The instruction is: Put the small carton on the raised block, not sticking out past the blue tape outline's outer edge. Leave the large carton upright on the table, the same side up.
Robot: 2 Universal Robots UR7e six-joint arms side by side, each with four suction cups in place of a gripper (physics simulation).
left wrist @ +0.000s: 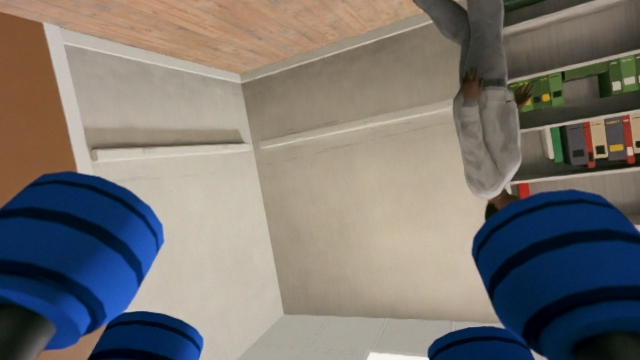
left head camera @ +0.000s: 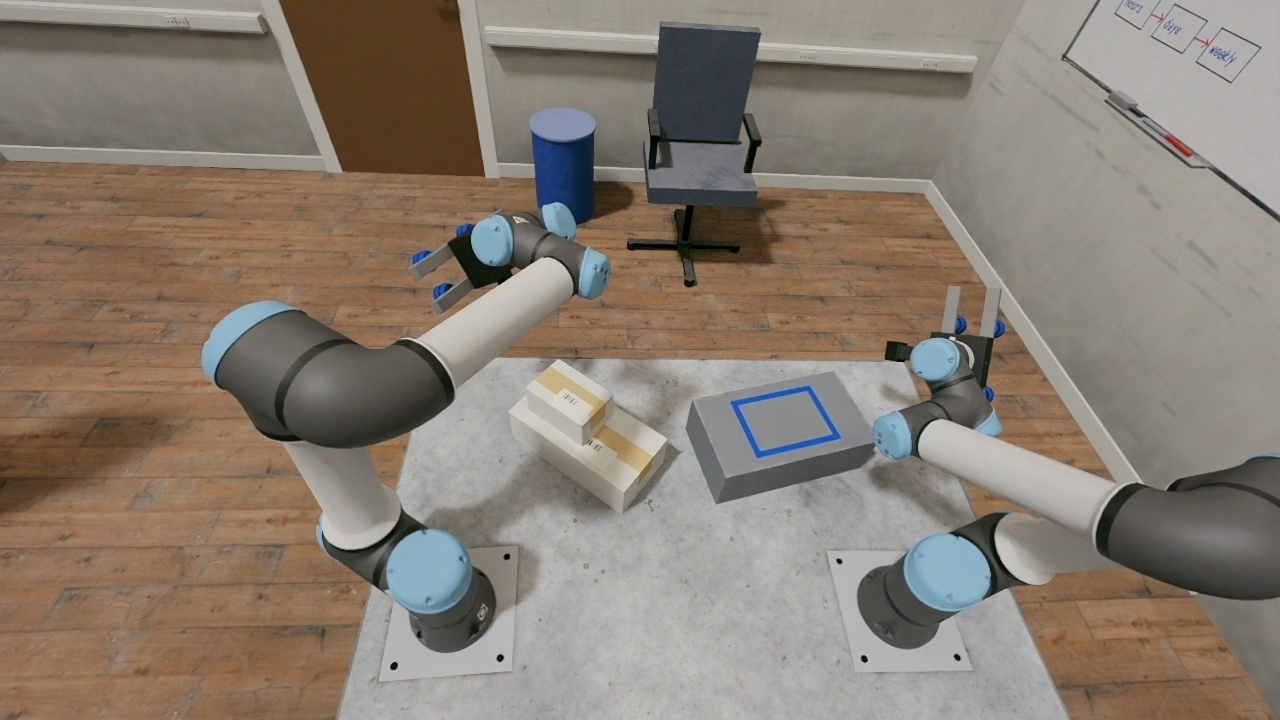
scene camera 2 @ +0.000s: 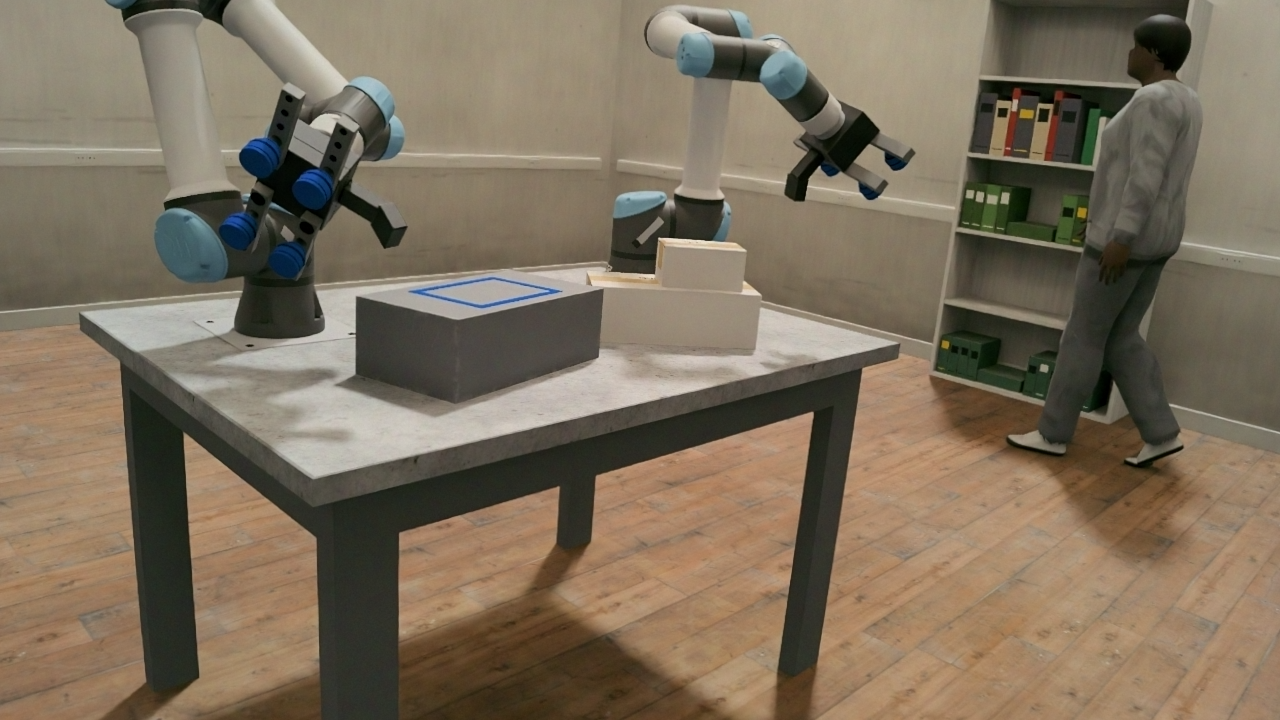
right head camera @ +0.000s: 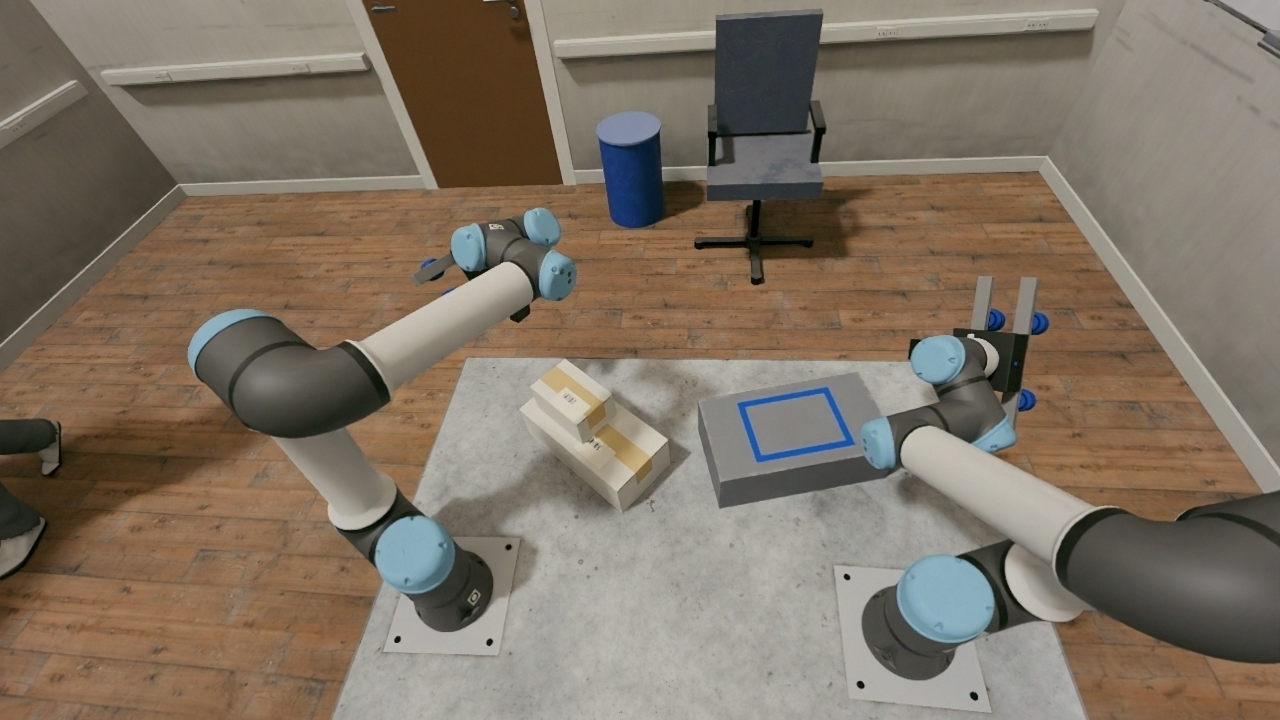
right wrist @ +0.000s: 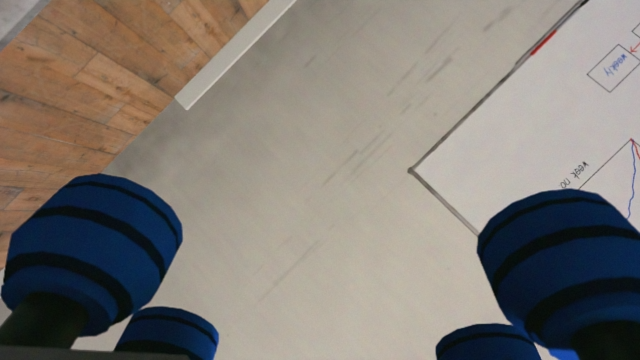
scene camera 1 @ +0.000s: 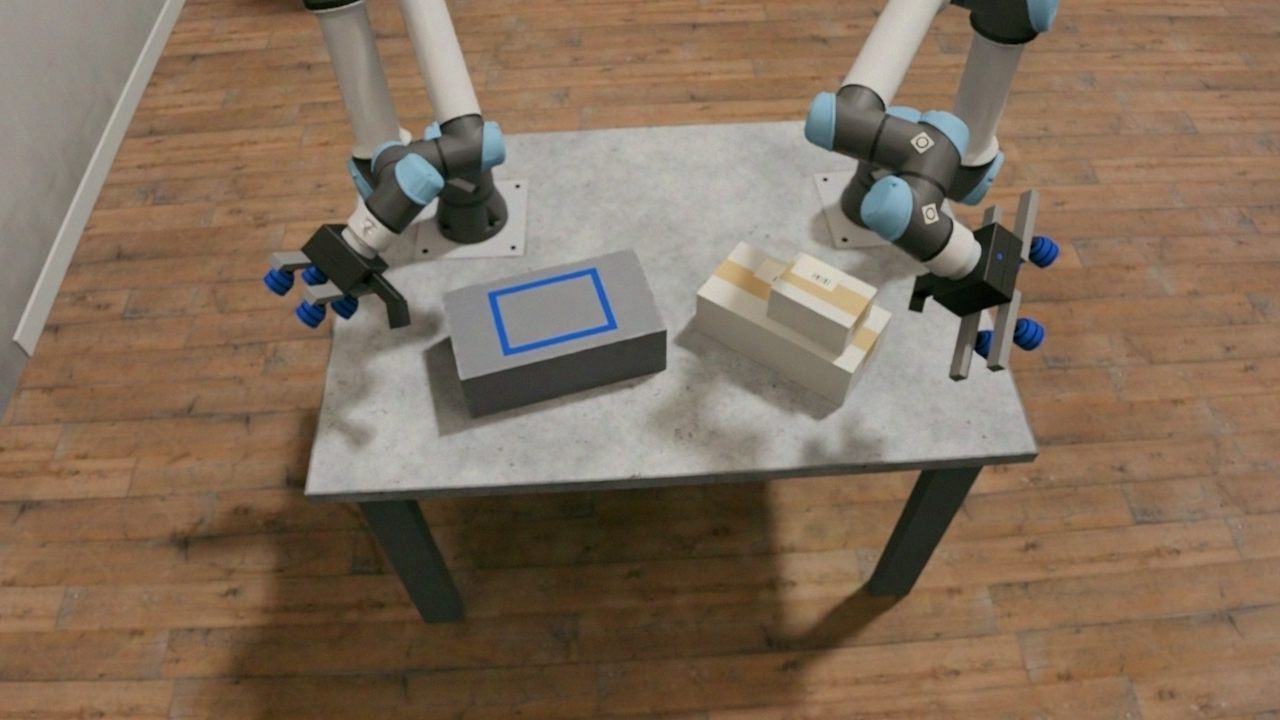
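Seen in the pictures: left hand, its tool point: (left wrist: 315, 296) (left head camera: 453, 264) (scene camera 2: 866, 164) (scene camera 1: 1021, 302); right hand, its tool point: (scene camera 2: 269, 216) (right wrist: 326, 293); left arm's base, origin of its link: (left head camera: 454, 608) (right head camera: 455, 591); right arm's base, origin of its link: (left head camera: 895, 607) (scene camera 2: 280, 328) (right head camera: 905, 632) (scene camera 1: 472, 218).
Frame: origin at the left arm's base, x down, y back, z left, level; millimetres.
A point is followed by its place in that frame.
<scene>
The small carton (left head camera: 566, 400) @[x -179, y -337, z -212 mm] (right head camera: 571, 400) @[x -180, y -333, z -225 mm] (scene camera 1: 819, 300) @[x -179, y -386, z -232 mm] (scene camera 2: 702, 266) @[x -145, y -397, z -256 mm], white with tan tape, rests on top of the large carton (left head camera: 572, 461) @[x -80, y -252, z -222 mm] (right head camera: 581, 465) @[x -81, y -236, z -240 mm] (scene camera 1: 769, 344) @[x -65, y -384, z -306 mm] (scene camera 2: 680, 317) @[x -53, y -391, z -298 mm], towards one end. The large carton lies flat on the table. The grey raised block (left head camera: 787, 474) @[x -65, y -208, z -678 mm] (right head camera: 796, 488) @[x -30, y -210, z -687 mm] (scene camera 1: 572, 380) @[x -41, y -408, z -657 mm] (scene camera 2: 528, 344) @[x -58, y -413, z -684 mm] stands beside it, with the blue tape outline (left head camera: 798, 445) @[x -120, y -245, z -696 mm] (scene camera 1: 559, 338) @[x -121, y -375, z -672 mm] on its bare top. My left gripper (scene camera 1: 1006, 295) @[x -350, y -558, z 9 mm] (left wrist: 320, 280) @[x -350, y -558, z 9 mm] is open and empty, raised beyond the cartons, cups facing away. My right gripper (scene camera 1: 311, 293) @[x -256, y -358, z -1066 mm] (scene camera 2: 274, 208) @[x -256, y -358, z -1066 mm] (right wrist: 325, 280) @[x -256, y -358, z -1066 mm] is open and empty, raised beyond the block's other side.
The table (left head camera: 662, 582) @[x 0, y -22, z -392 mm] (scene camera 1: 716, 447) @[x 0, y -546, z -421 mm] carries both arm bases. A blue bin (left head camera: 563, 170) (right head camera: 631, 174) and an office chair (left head camera: 702, 170) (right head camera: 765, 170) stand on the floor behind it. A person (scene camera 2: 1141, 179) stands by a bookshelf (scene camera 2: 1020, 313). A whiteboard (right wrist: 525, 140) hangs on the wall.
</scene>
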